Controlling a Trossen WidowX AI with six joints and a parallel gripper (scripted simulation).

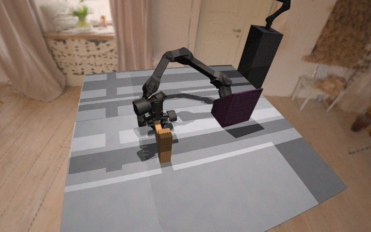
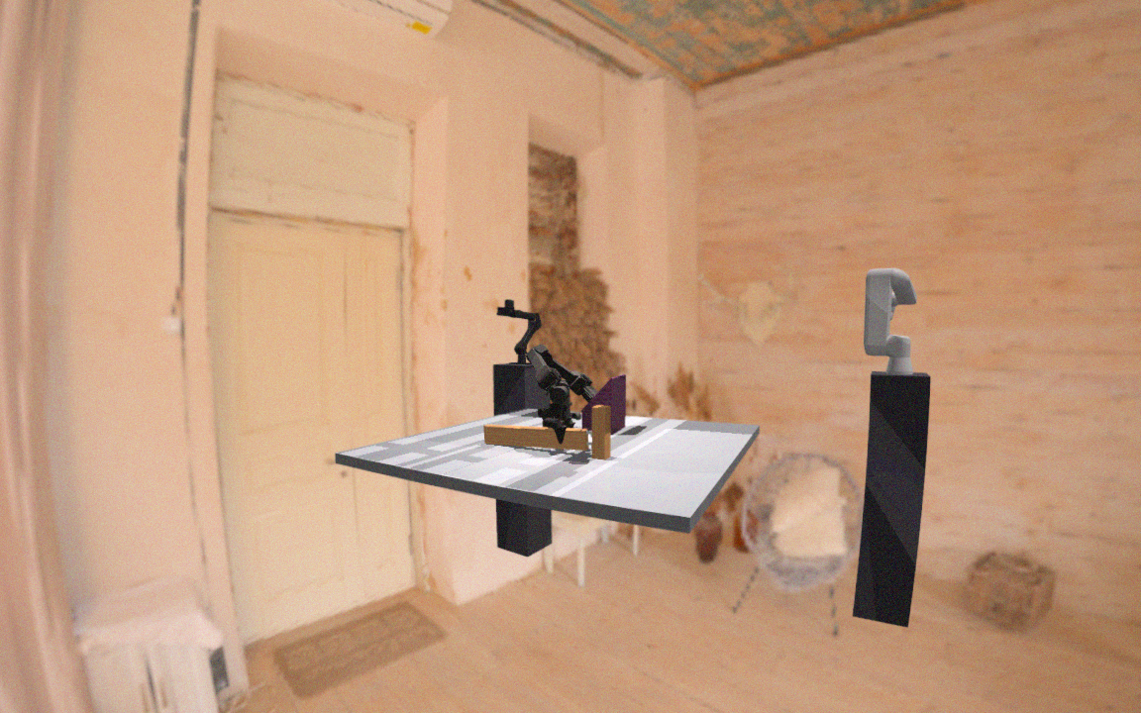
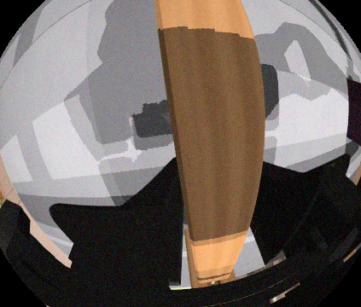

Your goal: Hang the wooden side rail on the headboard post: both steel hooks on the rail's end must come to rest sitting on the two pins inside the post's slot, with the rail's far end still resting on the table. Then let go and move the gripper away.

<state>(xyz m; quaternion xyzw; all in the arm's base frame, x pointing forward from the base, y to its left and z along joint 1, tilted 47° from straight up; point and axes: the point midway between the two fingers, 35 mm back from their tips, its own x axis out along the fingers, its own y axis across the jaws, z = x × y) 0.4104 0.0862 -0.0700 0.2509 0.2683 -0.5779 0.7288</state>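
The wooden headboard post is 20 mm behind my gripper tip, 150 mm to the left of it and 50 mm above it.
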